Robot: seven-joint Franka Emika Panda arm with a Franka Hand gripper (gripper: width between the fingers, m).
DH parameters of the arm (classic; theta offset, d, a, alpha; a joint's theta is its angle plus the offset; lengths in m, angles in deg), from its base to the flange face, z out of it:
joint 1: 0 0.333 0 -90
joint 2: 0 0 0 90
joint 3: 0 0.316 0.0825 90
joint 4: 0 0 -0.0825 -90
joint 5: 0 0.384 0 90
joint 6: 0 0 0.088 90
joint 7: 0 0.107 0 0
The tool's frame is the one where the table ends.
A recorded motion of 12 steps. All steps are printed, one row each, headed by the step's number.
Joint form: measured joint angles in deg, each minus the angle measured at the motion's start. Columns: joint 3, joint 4, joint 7, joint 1, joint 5, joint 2, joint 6.
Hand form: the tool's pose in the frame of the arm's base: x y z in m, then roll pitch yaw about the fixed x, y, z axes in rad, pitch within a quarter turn. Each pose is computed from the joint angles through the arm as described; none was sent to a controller.
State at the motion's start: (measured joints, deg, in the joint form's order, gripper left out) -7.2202 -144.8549 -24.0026 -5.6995 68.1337 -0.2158 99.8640
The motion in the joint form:
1: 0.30 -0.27 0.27 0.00 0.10 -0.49 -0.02
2: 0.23 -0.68 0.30 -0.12 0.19 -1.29 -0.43
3: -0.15 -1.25 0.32 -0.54 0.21 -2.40 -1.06
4: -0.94 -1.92 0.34 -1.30 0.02 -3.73 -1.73
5: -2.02 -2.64 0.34 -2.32 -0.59 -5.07 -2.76
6: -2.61 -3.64 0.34 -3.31 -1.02 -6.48 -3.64
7: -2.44 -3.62 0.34 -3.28 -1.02 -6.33 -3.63
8: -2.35 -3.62 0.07 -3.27 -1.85 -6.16 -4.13
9: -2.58 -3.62 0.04 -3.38 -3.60 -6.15 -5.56
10: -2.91 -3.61 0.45 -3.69 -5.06 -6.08 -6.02
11: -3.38 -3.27 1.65 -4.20 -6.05 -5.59 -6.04
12: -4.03 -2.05 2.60 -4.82 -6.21 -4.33 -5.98
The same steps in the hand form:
1: 0.4116 -0.0061 0.2809 -1.9822 0.5034 -0.2150
2: 0.4094 -0.0061 0.2847 -1.9732 0.4997 -0.2115
3: 0.4060 -0.0097 0.2899 -1.9607 0.4946 -0.2138
4: 0.4015 -0.0184 0.2959 -1.9490 0.4877 -0.2262
5: 0.3953 -0.0298 0.3014 -1.9359 0.4833 -0.2378
6: 0.3878 -0.0370 0.3057 -1.9228 0.4815 -0.2443
7: 0.3879 -0.0357 0.3048 -1.9236 0.4837 -0.2413
8: 0.3863 -0.0342 0.3033 -1.9258 0.4856 -0.2227
9: 0.3821 -0.0341 0.3029 -1.9248 0.4950 -0.1897
10: 0.3792 -0.0379 0.3015 -1.9362 0.5072 -0.1839
11: 0.3787 -0.0454 0.2993 -1.9526 0.5309 -0.2020
12: 0.3838 -0.0567 0.2974 -1.9628 0.5471 -0.2335

